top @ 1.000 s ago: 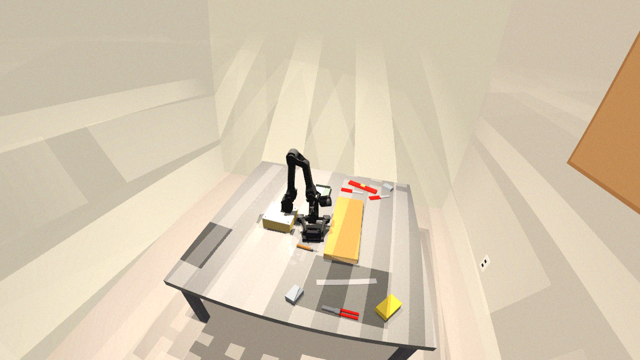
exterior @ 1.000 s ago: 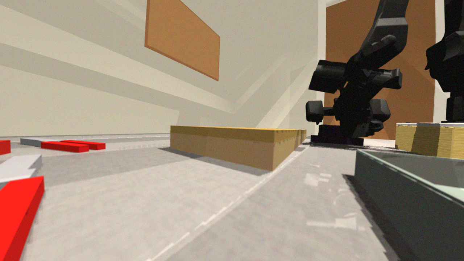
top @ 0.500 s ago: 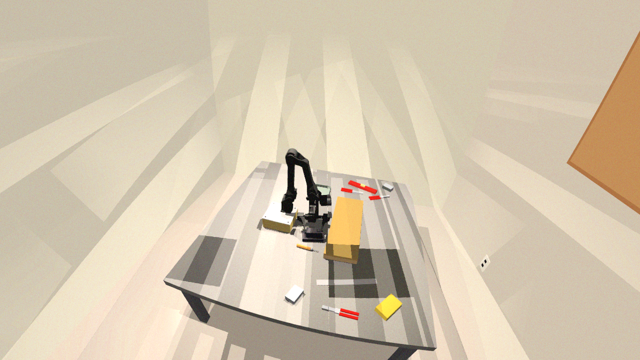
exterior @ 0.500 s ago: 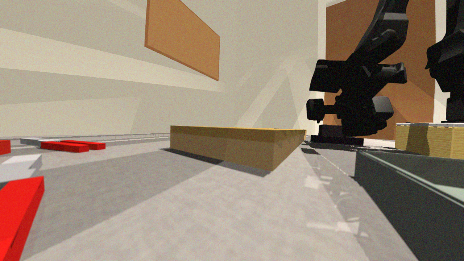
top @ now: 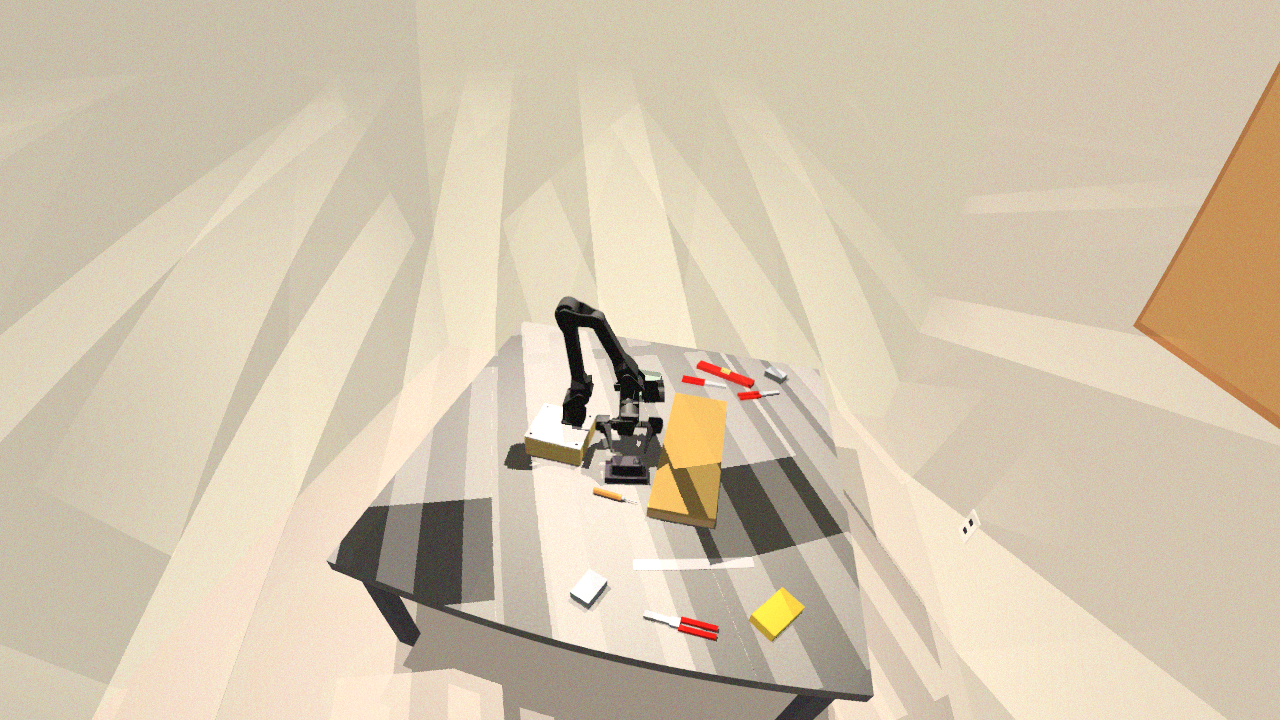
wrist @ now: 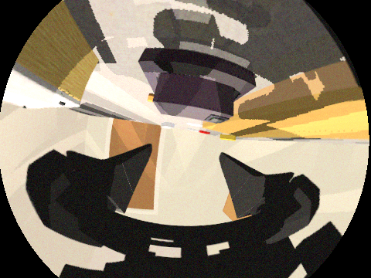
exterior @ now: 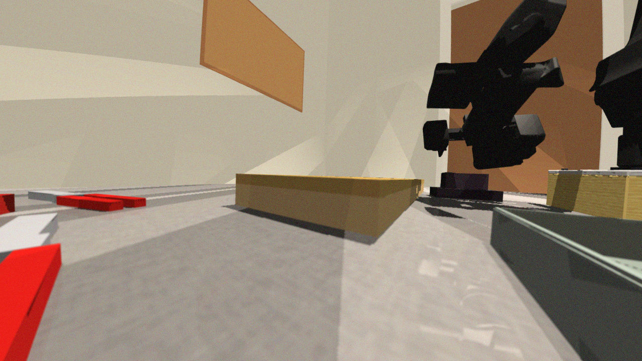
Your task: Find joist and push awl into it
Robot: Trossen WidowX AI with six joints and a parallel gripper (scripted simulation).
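Now: gripper tip 6 cm above the stud finder, 1 cm to the right of it and 1 cm short of it. From my gripper tip the other things lie so: white strip (26 cm to the right, 21 cm ahead, 10 cm below); pale green tray (45 cm to the left, 9 cm below, 1 cm behind); awl (9 cm below, 8 cm to the right, 1 cm behind).
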